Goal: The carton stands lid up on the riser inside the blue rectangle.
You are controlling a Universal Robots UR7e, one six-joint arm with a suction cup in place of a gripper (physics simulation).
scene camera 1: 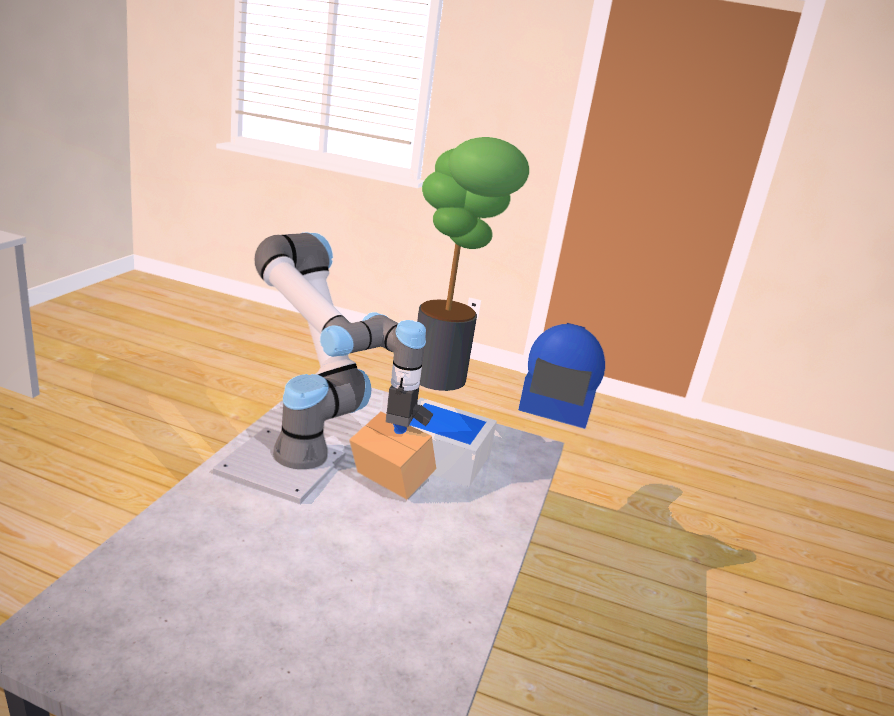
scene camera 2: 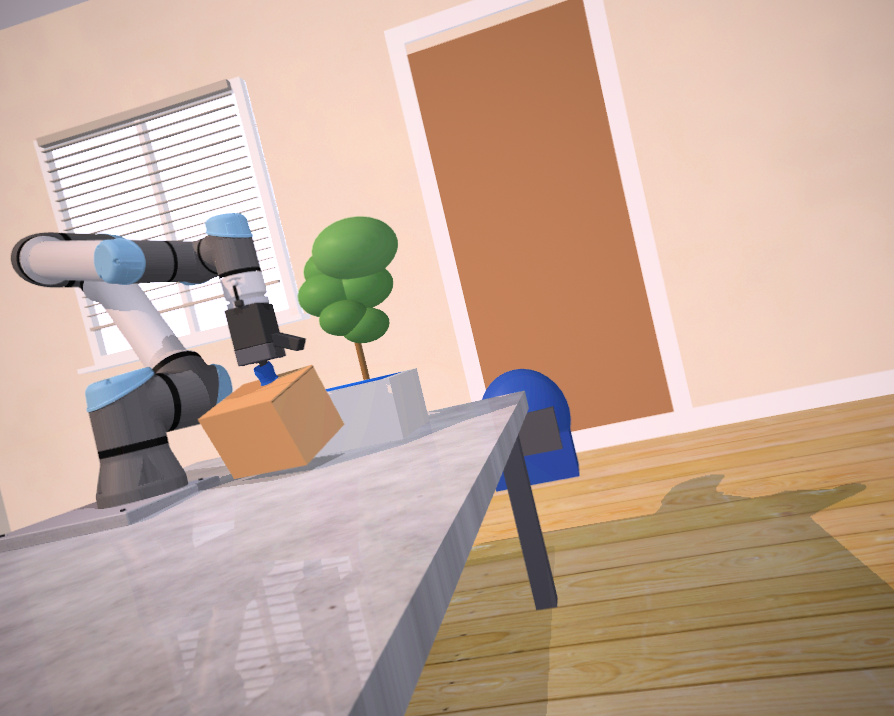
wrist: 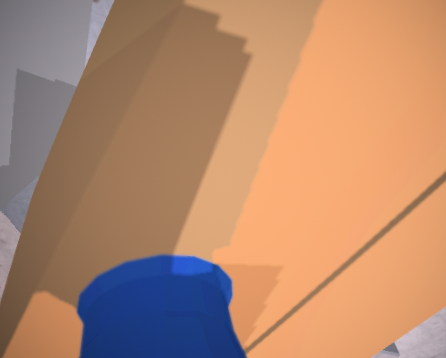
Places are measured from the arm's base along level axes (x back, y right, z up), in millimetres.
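Where they show: hand at its tool point: (scene camera 1: 399, 432) (scene camera 2: 269, 386) (wrist: 177, 282); arm's base at its link origin: (scene camera 1: 300, 455) (scene camera 2: 144, 495).
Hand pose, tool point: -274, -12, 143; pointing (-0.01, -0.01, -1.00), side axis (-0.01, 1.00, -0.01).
Note:
Things, the pixels of their top centre, and the offset from my tool point, as dx, dy, dz. Level surfaces: height alone.
- orange-brown carton at its top centre: (scene camera 2: 261, 376) (scene camera 1: 397, 427) +5, +11, +21
- light grey riser at its top centre: (scene camera 2: 348, 385) (scene camera 1: 446, 422) -96, -178, -38
- blue rectangle at its top centre: (scene camera 2: 348, 385) (scene camera 1: 446, 422) -96, -178, -38
- grey table at its surface level: dz -158
An orange-brown carton (scene camera 1: 391, 462) (scene camera 2: 261, 428) (wrist: 350, 125) hangs tilted from my suction cup, lid up, low over the table beside the robot base. Its lid seam shows in the wrist view. My gripper, a blue suction cup (scene camera 1: 400, 428) (scene camera 2: 264, 372) (wrist: 157, 300), is pressed on the lid and holds the carton. A light grey riser (scene camera 1: 456, 460) (scene camera 2: 365, 419) stands right behind the carton, with the blue rectangle (scene camera 1: 455, 425) on its top. Whether the carton touches the riser or the table cannot be told.
The robot's base plate (scene camera 1: 257, 477) (scene camera 2: 70, 525) is left of the carton. The grey table (scene camera 1: 298, 596) (scene camera 2: 223, 581) has its right edge beyond the riser. A potted plant (scene camera 1: 445, 346) stands behind, and a blue rounded object (scene camera 1: 565, 354) (scene camera 2: 522, 387) is past the table's far right.

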